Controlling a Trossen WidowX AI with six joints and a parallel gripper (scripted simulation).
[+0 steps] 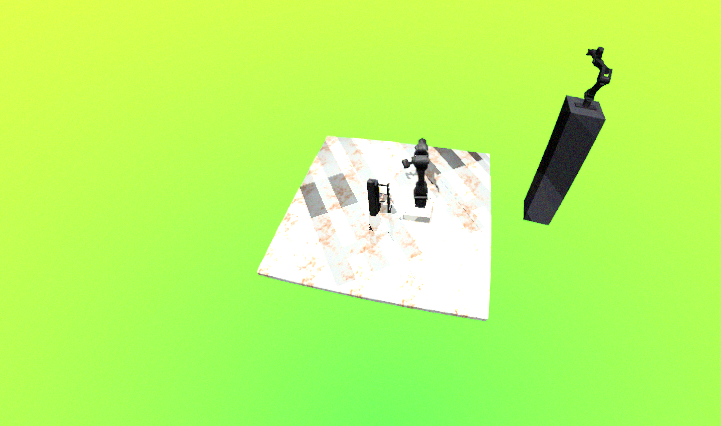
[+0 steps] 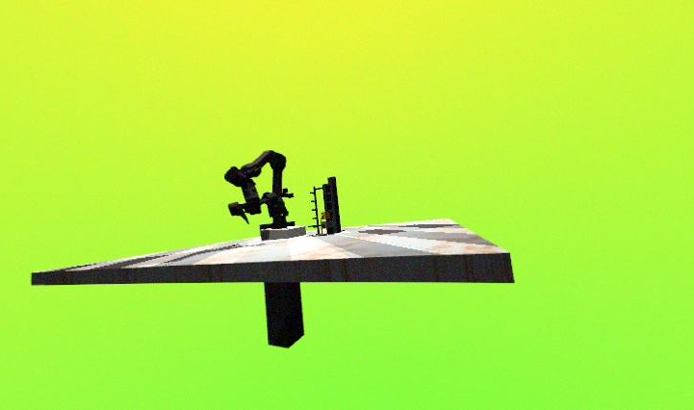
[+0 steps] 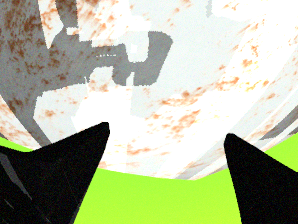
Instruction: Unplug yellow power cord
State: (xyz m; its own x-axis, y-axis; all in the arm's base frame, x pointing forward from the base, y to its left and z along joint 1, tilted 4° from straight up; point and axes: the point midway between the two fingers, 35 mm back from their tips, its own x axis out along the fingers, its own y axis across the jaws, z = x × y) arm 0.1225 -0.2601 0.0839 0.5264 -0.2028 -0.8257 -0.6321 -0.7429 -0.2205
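The yellow plug lies 130 mm ahead of my gripper tip, 290 mm to the left of it and 10 mm above it.
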